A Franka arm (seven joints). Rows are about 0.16 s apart.
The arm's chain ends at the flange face. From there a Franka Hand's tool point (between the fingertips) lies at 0.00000 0.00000 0.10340 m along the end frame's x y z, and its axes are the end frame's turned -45 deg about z.
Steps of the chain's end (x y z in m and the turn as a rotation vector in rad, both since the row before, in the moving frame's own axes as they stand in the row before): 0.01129 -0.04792 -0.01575 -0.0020 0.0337 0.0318; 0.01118 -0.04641 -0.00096 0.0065 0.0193 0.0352; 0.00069 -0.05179 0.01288 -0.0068 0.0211 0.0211; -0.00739 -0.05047 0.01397 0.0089 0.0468 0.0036
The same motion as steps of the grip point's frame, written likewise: 0.04414 -0.02326 -0.01581 -0.0252 0.0224 0.0318; 0.04259 -0.02394 -0.00098 -0.0091 0.0182 0.0352; 0.03813 -0.03408 0.01285 -0.0197 0.0101 0.0211; 0.03453 -0.03814 0.01385 -0.0268 0.0394 0.0036
